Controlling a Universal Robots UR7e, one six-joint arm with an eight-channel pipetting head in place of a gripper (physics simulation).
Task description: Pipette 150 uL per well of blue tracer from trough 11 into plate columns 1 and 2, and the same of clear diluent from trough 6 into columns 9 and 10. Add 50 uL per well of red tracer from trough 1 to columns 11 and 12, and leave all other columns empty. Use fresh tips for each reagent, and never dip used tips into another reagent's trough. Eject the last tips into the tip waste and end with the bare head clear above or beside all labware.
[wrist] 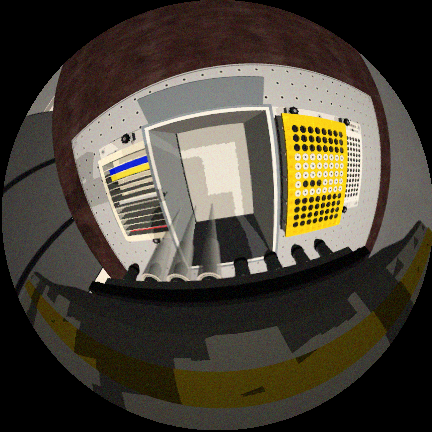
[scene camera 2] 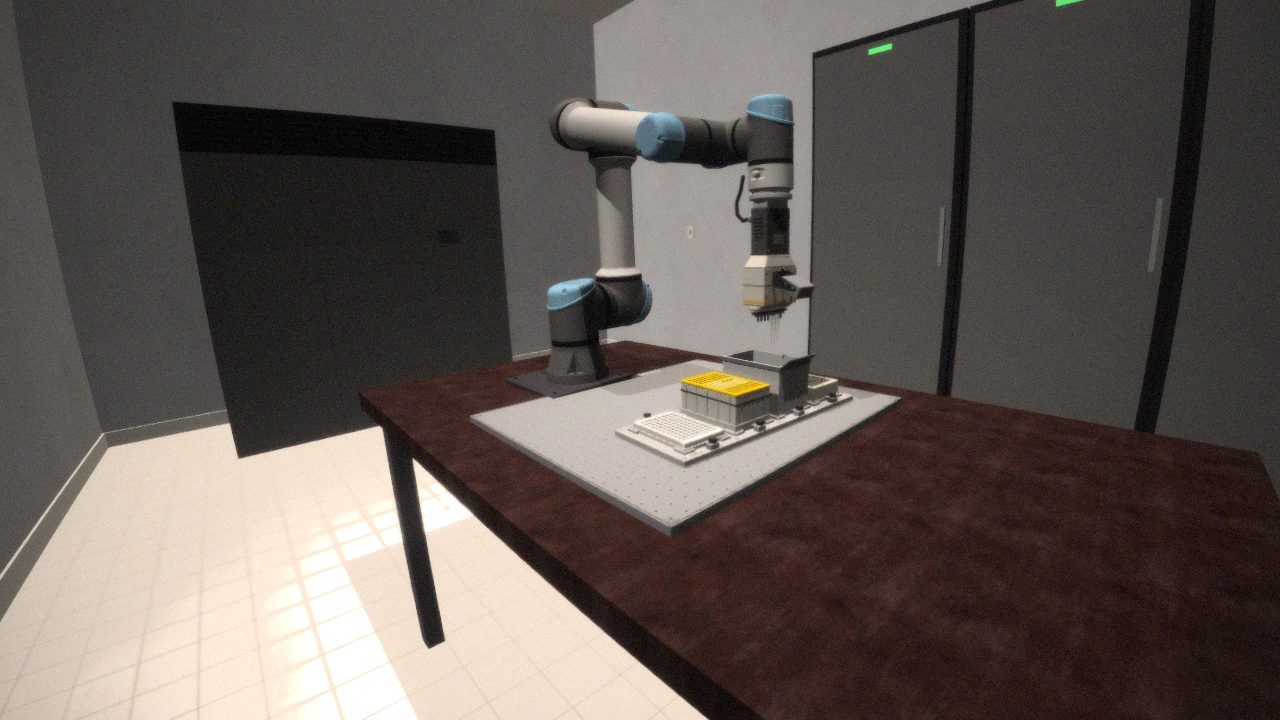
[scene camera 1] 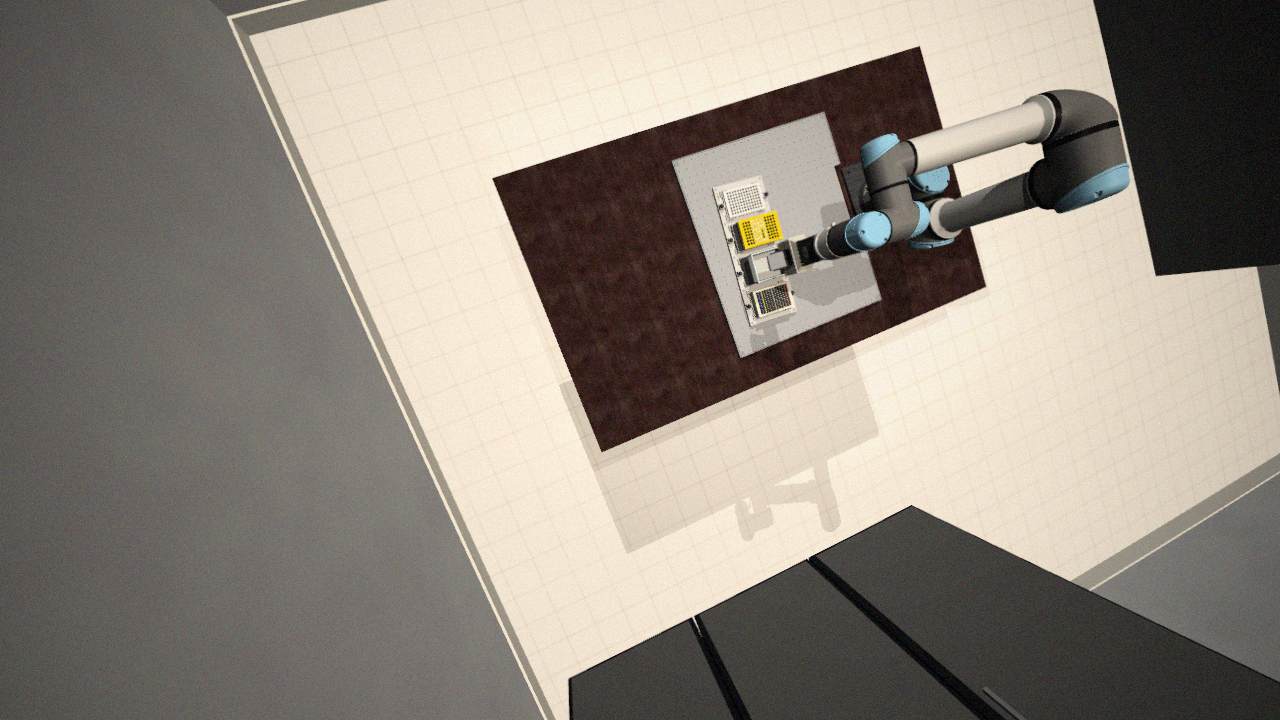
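Observation:
My pipetting head (scene camera 1: 787, 257) (scene camera 2: 769, 315) (wrist: 225, 290) is above the open grey tip waste bin (scene camera 2: 789, 386) (wrist: 274, 175). It carries three clear tips (scene camera 2: 776, 332) (wrist: 178, 257) on its second to fourth nozzles from the left in the wrist view; the other five nozzles are bare. The yellow tip rack (scene camera 1: 759, 231) (scene camera 2: 698, 381) (wrist: 287, 150) holds several rows of white tips, one with three dark holes. The white plate (scene camera 1: 743, 198) (scene camera 2: 673, 428) (wrist: 353, 160) stands beyond it; its well contents are unreadable. The trough reservoir (scene camera 1: 772, 299) (wrist: 132, 195) shows blue, yellow and red strips.
The labware stands in a row on a white carrier with black knobs, on the grey perforated board (scene camera 1: 805, 143) (scene camera 2: 581, 465). A dark brown table (scene camera 1: 608, 313) (scene camera 2: 984, 537) bears the board. The bin's walls rise above the neighbouring labware.

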